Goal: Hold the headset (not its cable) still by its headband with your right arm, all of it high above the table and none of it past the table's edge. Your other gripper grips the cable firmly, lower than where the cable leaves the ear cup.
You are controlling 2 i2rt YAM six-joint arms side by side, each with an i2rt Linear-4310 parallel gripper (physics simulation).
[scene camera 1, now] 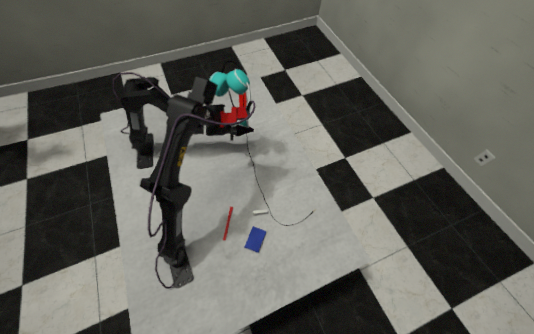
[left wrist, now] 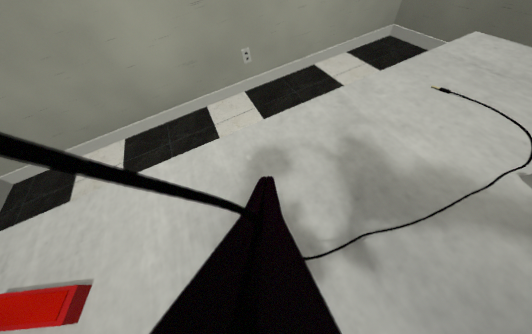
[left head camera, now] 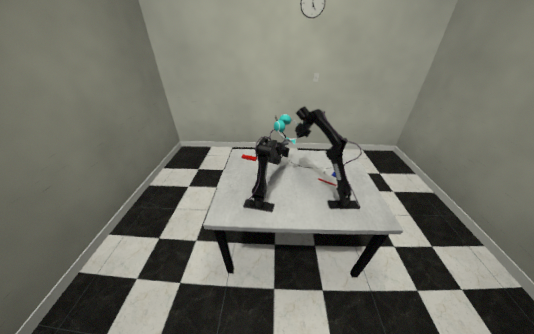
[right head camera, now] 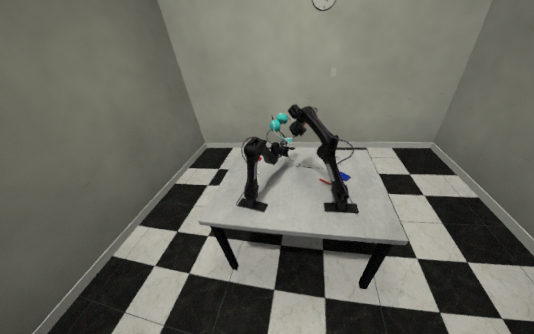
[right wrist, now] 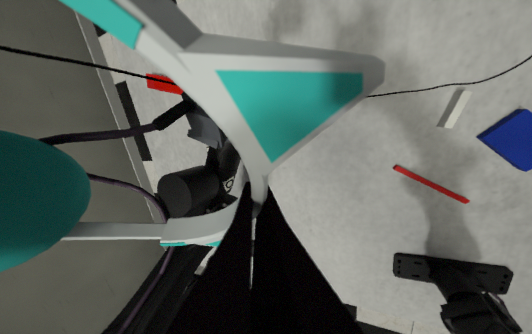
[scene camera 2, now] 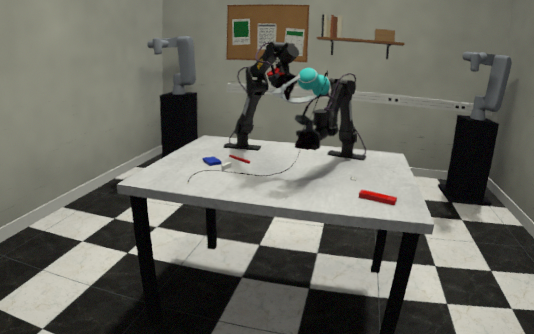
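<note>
The headset's teal ear cups (left head camera: 285,119) (scene camera 1: 237,81) (scene camera 2: 307,79) hang high above the table, at the upper left of its white and teal headband (scene camera 2: 297,100) (right wrist: 240,125). My right gripper (right wrist: 255,188) is shut on the headband. The thin black cable (scene camera 1: 257,180) (scene camera 2: 270,174) (left wrist: 415,222) runs down from the headset to my left gripper (scene camera 1: 251,130) (scene camera 2: 306,142) (left wrist: 267,182), which is shut on it below the ear cups. Beyond the fingers the cable drops to the table, its plug lying there. The exact contact between the left fingers hides behind them.
On the table (scene camera 2: 165,175) lie a red bar (scene camera 2: 377,197) (left wrist: 37,306), a thin red stick (scene camera 1: 228,223) (right wrist: 431,184), a blue block (scene camera 1: 255,239) (scene camera 2: 211,160) and a small white piece (scene camera 1: 260,212) (right wrist: 454,109) near the cable. The left arm stands close beneath the headset.
</note>
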